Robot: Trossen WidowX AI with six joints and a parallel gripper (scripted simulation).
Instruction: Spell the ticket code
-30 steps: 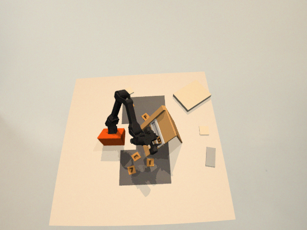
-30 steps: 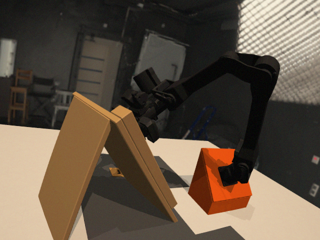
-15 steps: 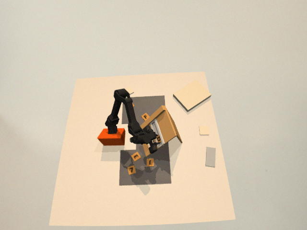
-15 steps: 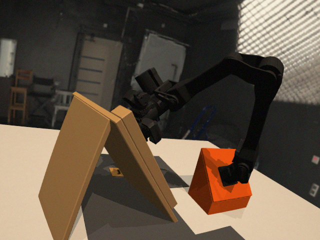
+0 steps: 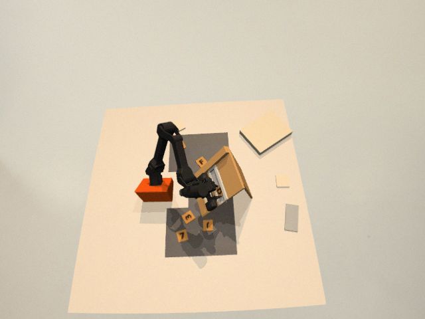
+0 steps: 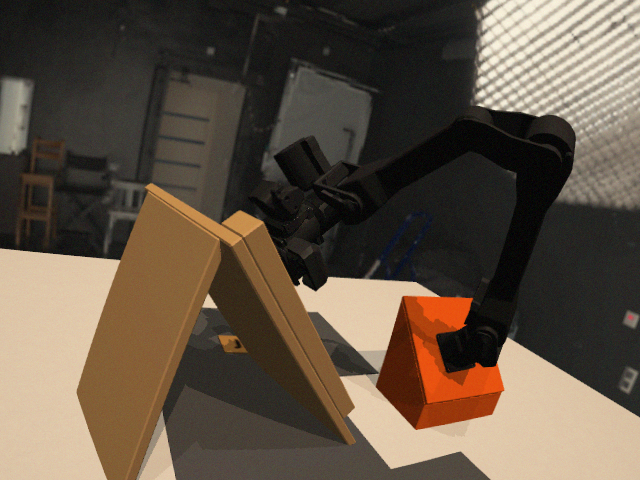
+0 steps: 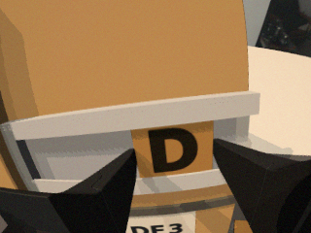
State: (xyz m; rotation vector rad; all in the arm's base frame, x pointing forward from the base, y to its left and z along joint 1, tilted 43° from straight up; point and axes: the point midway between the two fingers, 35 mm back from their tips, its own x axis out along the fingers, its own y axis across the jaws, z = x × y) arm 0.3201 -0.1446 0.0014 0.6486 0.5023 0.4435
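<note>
The white ticket is 6 cm behind my gripper tip, 1 cm to the left of it and 8 cm below it. From my gripper tip the other things lie so: cream slab 34 cm ahead, 44 cm to the left, 15 cm below; d tile right at my gripper tip; grey plate 39 cm ahead, 13 cm to the right, 16 cm below.
</note>
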